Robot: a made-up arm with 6 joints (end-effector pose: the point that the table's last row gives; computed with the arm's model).
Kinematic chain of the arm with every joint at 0, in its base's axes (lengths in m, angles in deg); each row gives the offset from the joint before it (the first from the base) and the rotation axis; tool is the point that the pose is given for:
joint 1: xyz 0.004 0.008 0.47 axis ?
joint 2: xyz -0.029 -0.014 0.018 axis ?
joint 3: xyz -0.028 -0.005 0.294 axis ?
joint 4: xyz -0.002 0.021 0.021 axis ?
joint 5: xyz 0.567 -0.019 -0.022 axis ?
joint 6: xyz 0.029 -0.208 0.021 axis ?
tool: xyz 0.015 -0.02 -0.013
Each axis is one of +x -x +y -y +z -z.
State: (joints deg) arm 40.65 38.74 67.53 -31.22 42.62 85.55
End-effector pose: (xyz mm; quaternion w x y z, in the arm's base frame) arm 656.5 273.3 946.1 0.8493 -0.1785 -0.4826 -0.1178
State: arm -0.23 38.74 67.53 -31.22 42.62 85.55
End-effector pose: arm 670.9 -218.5 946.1 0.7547 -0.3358 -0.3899 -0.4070
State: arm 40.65 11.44 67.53 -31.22 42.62 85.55
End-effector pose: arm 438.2 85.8 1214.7 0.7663 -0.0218 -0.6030 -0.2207
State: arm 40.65 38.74 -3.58 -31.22 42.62 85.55
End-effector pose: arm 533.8 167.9 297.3 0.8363 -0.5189 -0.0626 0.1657
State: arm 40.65 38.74 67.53 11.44 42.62 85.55
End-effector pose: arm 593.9 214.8 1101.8 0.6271 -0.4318 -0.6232 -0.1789
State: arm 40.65 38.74 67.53 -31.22 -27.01 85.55
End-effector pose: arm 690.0 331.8 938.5 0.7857 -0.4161 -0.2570 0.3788
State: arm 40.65 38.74 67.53 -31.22 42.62 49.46
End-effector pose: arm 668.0 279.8 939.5 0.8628 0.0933 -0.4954 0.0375
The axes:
joint 1: +z
joint 2: +y
joint 3: -y
joint 4: -x
joint 5: -y
joint 6: -x

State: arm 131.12 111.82 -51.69 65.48 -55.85 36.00
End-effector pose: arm 285.6 -95.8 11.4 0.7531 0.6523 -0.0592 0.0620
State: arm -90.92 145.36 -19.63 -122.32 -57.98 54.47
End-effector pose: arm 183.6 479.7 263.8 0.2428 -0.8958 -0.1182 0.3531
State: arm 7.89 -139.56 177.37 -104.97 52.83 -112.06
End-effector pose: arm 101.6 60.6 -288.3 0.0816 -0.8338 0.4611 0.2925
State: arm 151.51 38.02 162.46 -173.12 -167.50 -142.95
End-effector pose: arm 85.1 -274.7 1144.4 0.0456 -0.5718 -0.0714 0.8160
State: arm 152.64 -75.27 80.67 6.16 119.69 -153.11
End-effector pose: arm 821.4 -190.2 705.6 0.6588 0.0057 0.7515 -0.0344
